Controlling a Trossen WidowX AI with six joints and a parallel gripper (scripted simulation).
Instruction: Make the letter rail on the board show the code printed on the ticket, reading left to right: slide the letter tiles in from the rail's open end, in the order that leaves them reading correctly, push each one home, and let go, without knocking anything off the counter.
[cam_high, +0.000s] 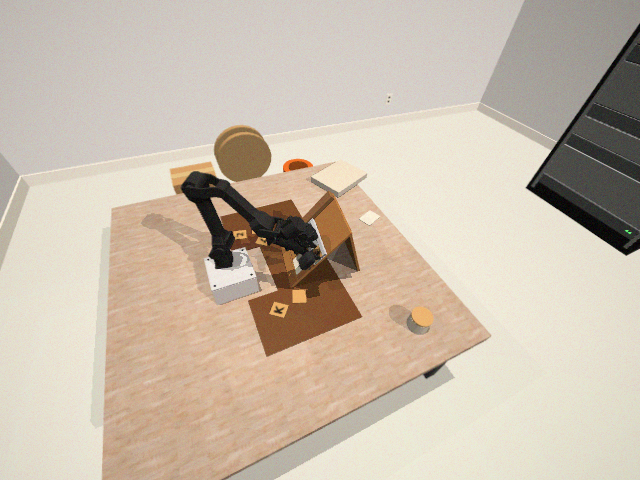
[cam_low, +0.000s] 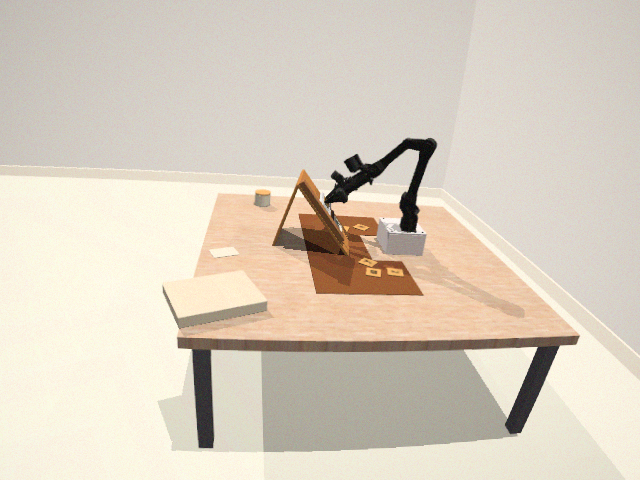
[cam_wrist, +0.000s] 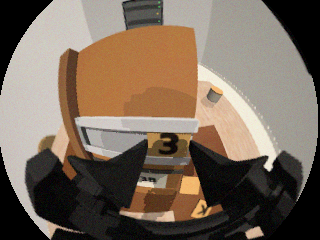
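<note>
The pale ticket lies 6 cm behind my gripper tip, 3 cm to the left of it and 8 cm below it. Round my gripper tip: dark mat (16 cm behind, 10 cm to the left, 16 cm below); then blank-faced tile (9 cm behind, 9 cm to the right, 15 cm below); then tile marked 3 (right at my gripper tip).
</note>
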